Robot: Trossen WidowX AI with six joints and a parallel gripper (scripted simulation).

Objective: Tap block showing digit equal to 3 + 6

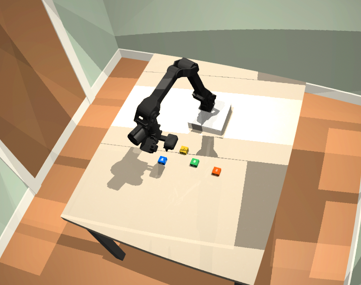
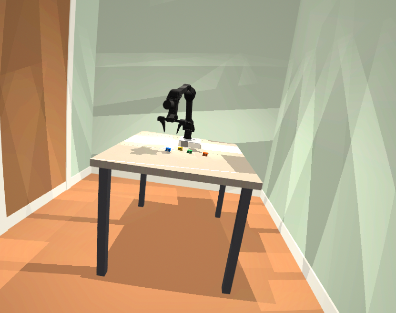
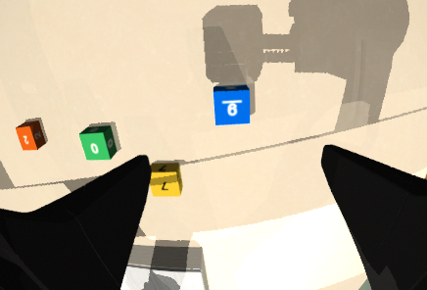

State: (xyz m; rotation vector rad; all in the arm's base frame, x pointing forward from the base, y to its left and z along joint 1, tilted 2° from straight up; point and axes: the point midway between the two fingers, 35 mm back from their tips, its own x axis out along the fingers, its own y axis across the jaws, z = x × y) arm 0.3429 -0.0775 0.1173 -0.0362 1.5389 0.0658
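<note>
My gripper tip is 10 mm past the blue block, 10 mm to the left of it and 110 mm above it. Also, from my gripper tip: orange block: 40 mm behind, 250 mm to the left, 110 mm below; then yellow block: 90 mm behind, 60 mm to the left, 110 mm below; then green block: 50 mm behind, 140 mm to the left, 110 mm below.
</note>
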